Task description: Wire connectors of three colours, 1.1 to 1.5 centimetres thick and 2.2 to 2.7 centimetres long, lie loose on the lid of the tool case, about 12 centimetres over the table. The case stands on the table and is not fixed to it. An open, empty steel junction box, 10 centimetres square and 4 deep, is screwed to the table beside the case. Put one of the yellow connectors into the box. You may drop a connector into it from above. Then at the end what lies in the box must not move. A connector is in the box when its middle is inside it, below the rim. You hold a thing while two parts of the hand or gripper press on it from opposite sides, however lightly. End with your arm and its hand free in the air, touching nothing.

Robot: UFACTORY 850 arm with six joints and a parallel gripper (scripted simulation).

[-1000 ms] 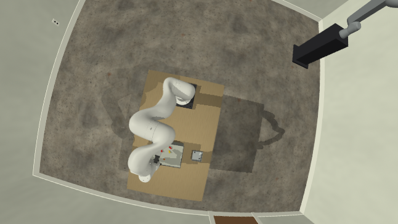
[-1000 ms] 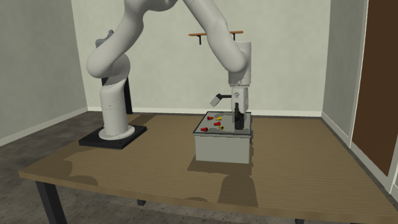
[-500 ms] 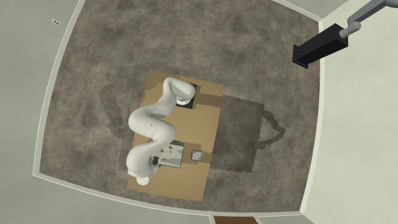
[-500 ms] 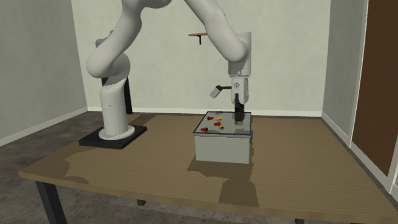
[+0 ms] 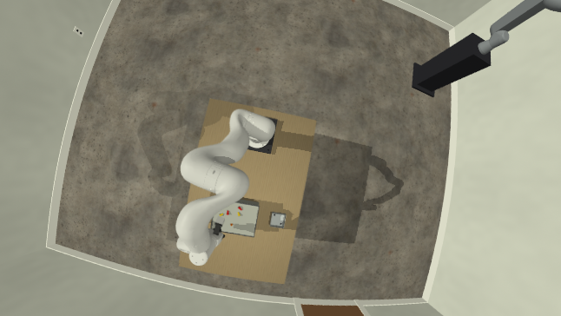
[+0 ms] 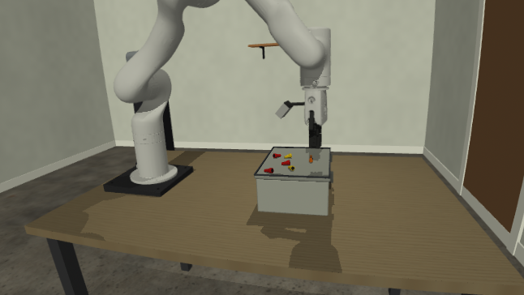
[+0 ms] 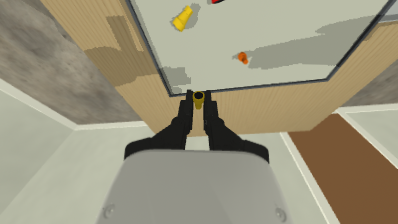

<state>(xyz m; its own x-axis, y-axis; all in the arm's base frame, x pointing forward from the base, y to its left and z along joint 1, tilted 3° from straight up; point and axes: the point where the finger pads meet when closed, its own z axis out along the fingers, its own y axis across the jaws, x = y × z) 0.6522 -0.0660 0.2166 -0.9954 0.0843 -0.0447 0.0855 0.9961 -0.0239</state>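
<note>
Now: the orange connector 8 cm below my hand, 7 cm to the left of it and 2 cm behind it. Round my hand: grey tool case: 12 cm below, 8 cm to the left, 7 cm behind.
</note>
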